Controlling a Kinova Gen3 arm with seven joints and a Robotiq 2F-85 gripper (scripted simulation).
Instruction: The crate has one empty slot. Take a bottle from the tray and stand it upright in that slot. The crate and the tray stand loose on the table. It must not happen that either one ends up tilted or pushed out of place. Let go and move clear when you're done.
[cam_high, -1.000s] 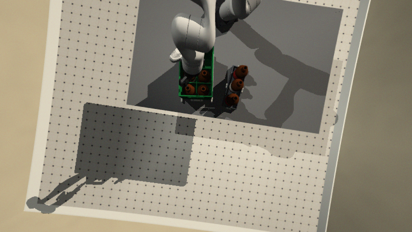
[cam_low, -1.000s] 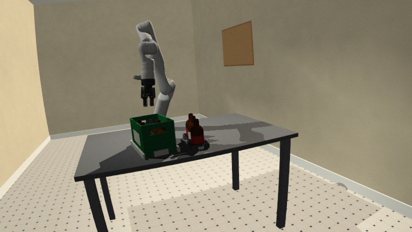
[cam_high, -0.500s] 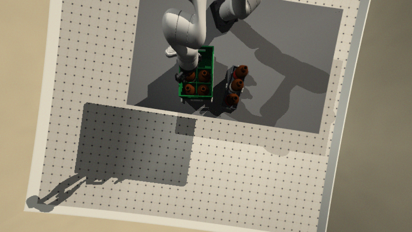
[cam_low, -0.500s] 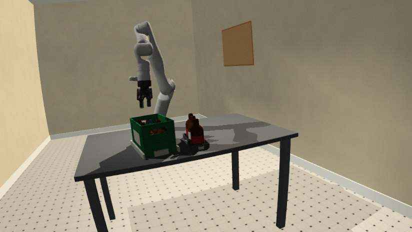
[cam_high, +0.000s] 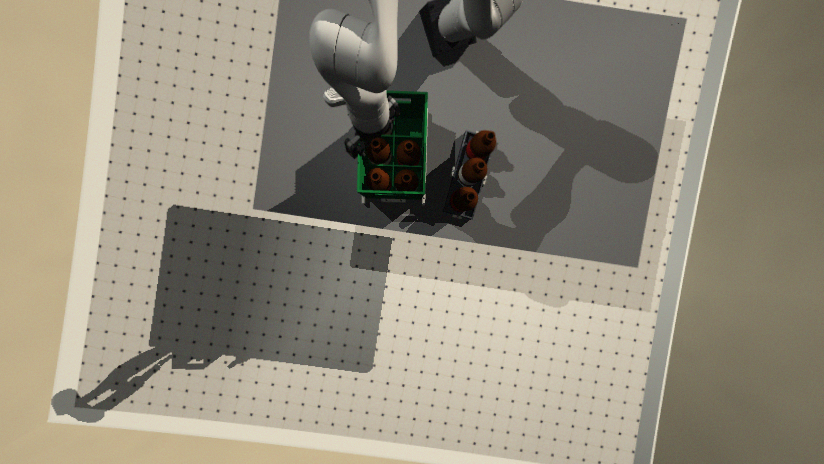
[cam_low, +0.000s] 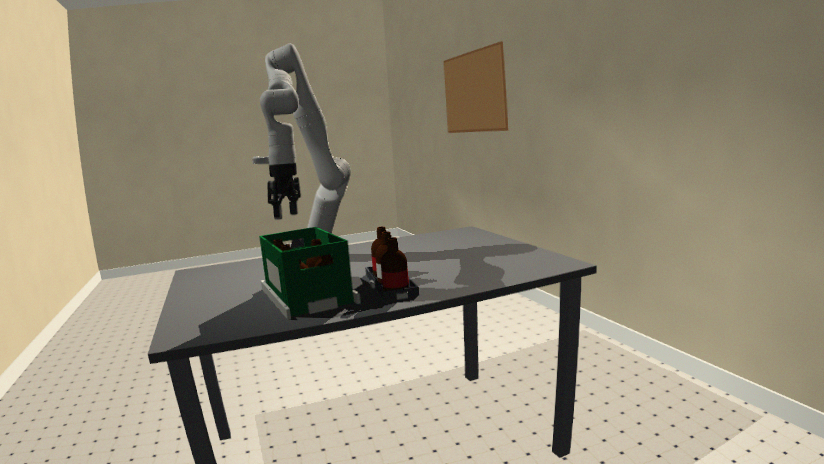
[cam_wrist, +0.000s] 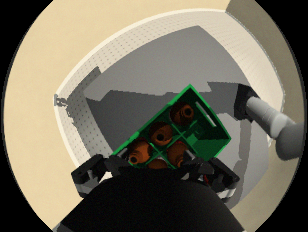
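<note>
My gripper is now 7 cm past the dark tray, 28 cm to the right of it and 24 cm above it. Also, from my hand: green crate (3 cm behind, 3 cm to the left, 17 cm below).
</note>
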